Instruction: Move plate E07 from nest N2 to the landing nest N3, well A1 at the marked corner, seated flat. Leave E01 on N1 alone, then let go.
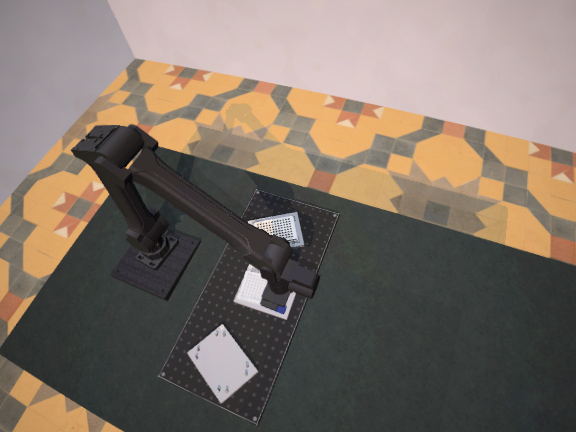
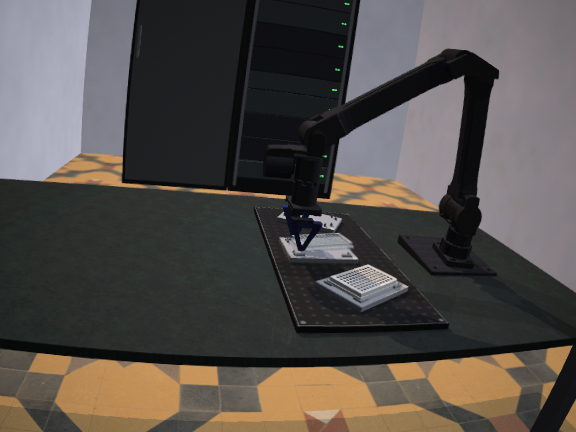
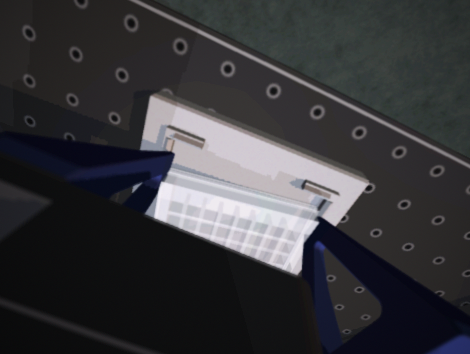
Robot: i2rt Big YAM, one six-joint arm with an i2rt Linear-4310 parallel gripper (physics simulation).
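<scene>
Plate E07 (image 1: 251, 285) (image 2: 327, 242) (image 3: 227, 225), a clear white well plate, sits over the middle nest N2 (image 1: 267, 312) (image 2: 325, 256) (image 3: 246, 159). Its end lies close to the nest's corner brackets. I cannot tell whether it rests on the nest or hangs just above it. My gripper (image 1: 274, 302) (image 2: 301, 239) (image 3: 243, 195) has blue fingers and is shut on one end of plate E07. Nest N3 (image 1: 222, 363) (image 2: 331, 223) is a bare white plate holder. Plate E01 (image 1: 279, 226) (image 2: 363, 279), with dark wells, sits on nest N1 (image 1: 300, 240) (image 2: 335, 288).
All three nests stand on a black perforated breadboard (image 1: 279, 344) (image 2: 316, 307) (image 3: 399, 213) on a dark green table. The arm's base (image 1: 158, 265) (image 2: 441, 260) is bolted beside the board. A dark server cabinet (image 2: 186, 93) stands behind the table.
</scene>
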